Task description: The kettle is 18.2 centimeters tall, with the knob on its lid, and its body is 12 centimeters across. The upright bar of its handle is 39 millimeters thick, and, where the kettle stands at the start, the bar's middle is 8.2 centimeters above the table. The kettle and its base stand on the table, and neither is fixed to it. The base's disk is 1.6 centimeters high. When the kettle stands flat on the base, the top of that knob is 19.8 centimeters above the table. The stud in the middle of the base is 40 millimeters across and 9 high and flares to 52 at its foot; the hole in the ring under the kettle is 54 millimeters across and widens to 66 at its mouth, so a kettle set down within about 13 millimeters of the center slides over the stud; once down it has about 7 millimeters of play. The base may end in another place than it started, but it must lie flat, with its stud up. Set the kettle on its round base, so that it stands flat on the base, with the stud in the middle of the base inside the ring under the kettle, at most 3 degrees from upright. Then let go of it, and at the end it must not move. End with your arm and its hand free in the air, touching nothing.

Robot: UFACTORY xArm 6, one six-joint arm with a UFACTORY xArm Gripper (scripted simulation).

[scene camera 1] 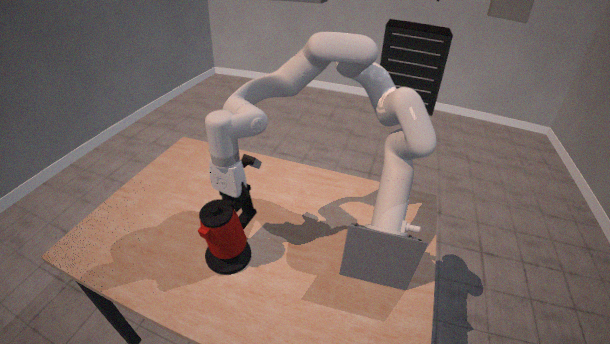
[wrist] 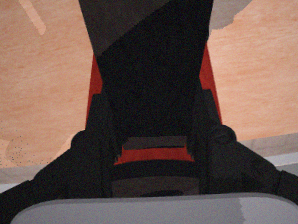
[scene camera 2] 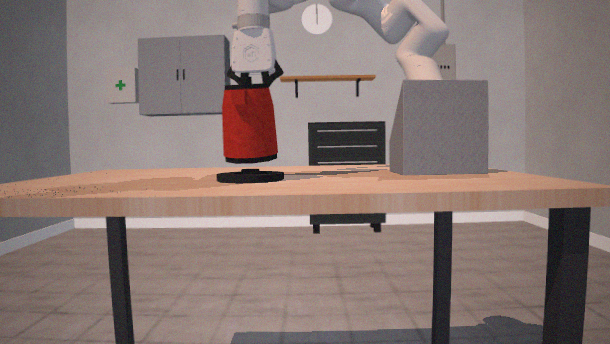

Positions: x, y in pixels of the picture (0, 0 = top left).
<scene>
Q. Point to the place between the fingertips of the gripper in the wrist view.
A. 151, 87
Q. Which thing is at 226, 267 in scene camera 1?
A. A black round base.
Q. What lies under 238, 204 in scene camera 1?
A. The gripper.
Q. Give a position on a red kettle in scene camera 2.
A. At 249, 133
</scene>
